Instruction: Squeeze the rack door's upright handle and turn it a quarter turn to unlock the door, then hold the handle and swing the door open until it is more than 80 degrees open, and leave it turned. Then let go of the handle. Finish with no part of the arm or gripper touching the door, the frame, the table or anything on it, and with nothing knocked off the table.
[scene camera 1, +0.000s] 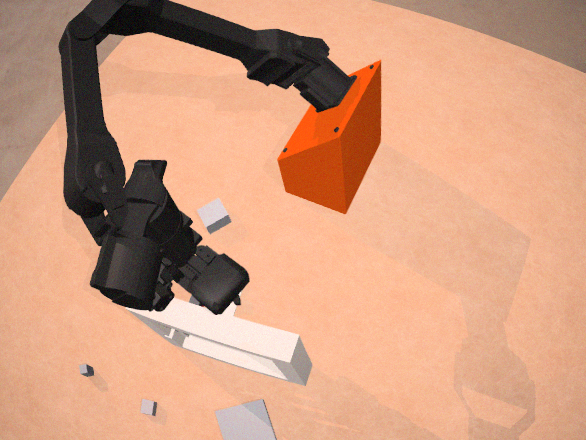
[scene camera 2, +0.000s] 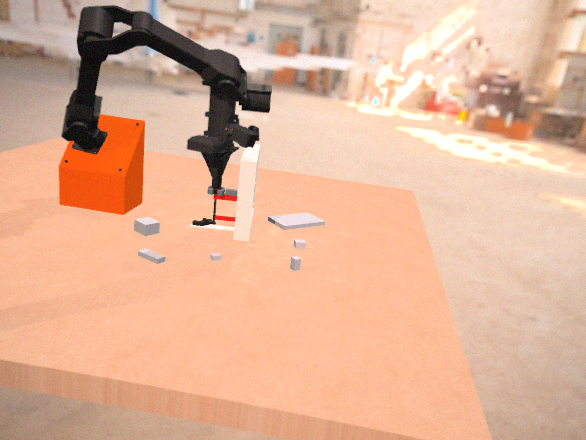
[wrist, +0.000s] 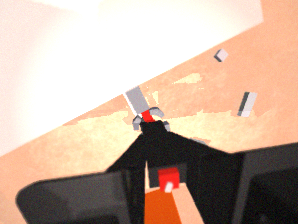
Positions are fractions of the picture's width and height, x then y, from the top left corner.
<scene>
The gripper shows in scene camera 1 (0.34, 0.63), in scene camera 2 (0.37, 0.40) and in the wrist view (0.52, 0.61).
</scene>
